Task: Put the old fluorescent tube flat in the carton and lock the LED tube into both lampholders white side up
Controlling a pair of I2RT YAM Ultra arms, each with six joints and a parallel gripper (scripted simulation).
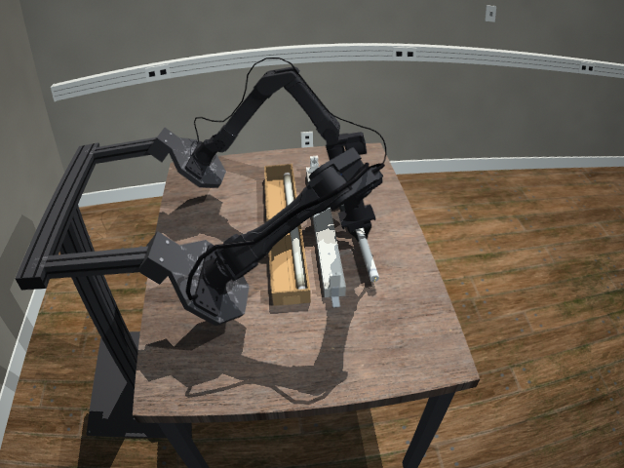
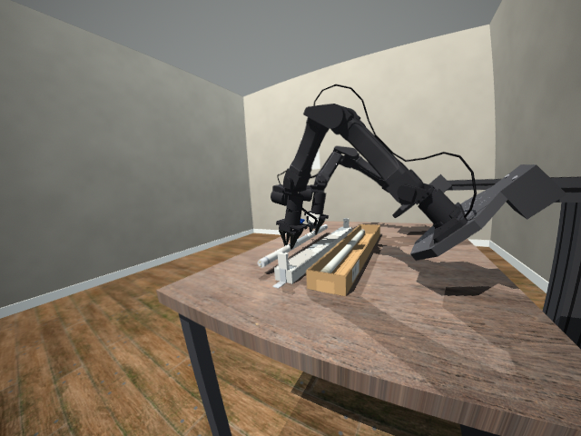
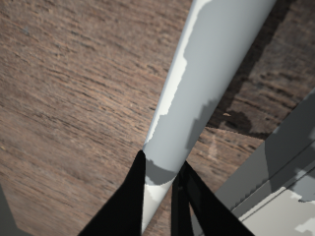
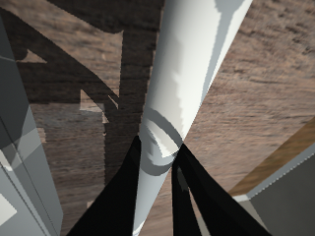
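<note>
Right now the LED tube is 12 cm to the right of my left hand, 1 cm below it and 1 cm behind it. The rest, counted from my left hand: old fluorescent tube (21 cm behind, 10 cm to the right, 3 cm below); then light fixture (11 cm to the right, 11 cm behind, 1 cm above); then carton (24 cm behind, 9 cm to the right, 2 cm below).
My right hand is 1 cm short of the LED tube, 12 cm to the right of it and 1 cm above it. Round my right hand: old fluorescent tube 18 cm behind, 14 cm to the left, 3 cm below; then light fixture 9 cm behind, 13 cm to the left, 1 cm above; then carton 21 cm behind, 15 cm to the left, 2 cm below.
</note>
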